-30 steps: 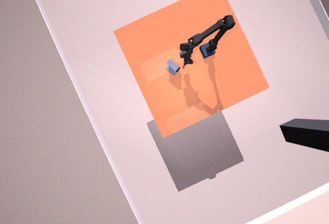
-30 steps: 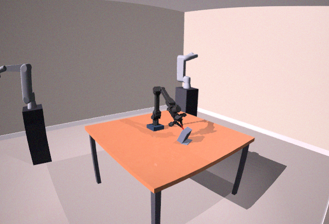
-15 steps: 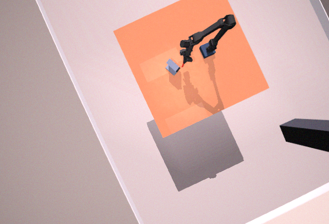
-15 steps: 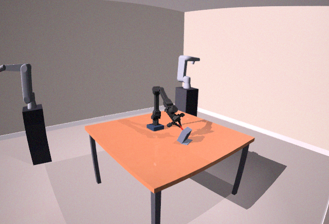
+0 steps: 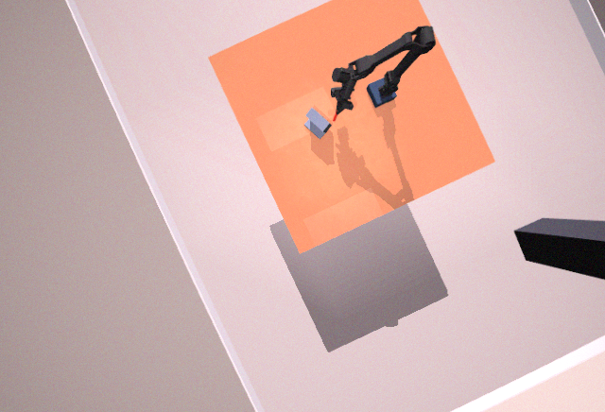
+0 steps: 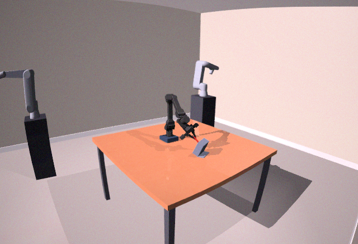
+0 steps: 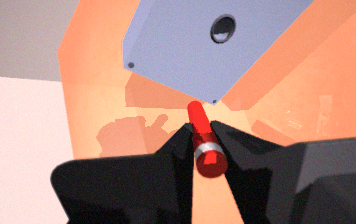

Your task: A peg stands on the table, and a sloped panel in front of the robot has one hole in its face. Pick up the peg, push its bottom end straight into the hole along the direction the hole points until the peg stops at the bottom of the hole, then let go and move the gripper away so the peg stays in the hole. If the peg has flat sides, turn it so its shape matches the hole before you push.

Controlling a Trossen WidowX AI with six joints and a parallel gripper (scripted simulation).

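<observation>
My gripper tip is 90 mm short of the sloped panel, 20 mm to the left of it and 40 mm above it. From my gripper tip the other things lie so: red peg 10 mm behind, 10 mm to the right, 10 mm above.
</observation>
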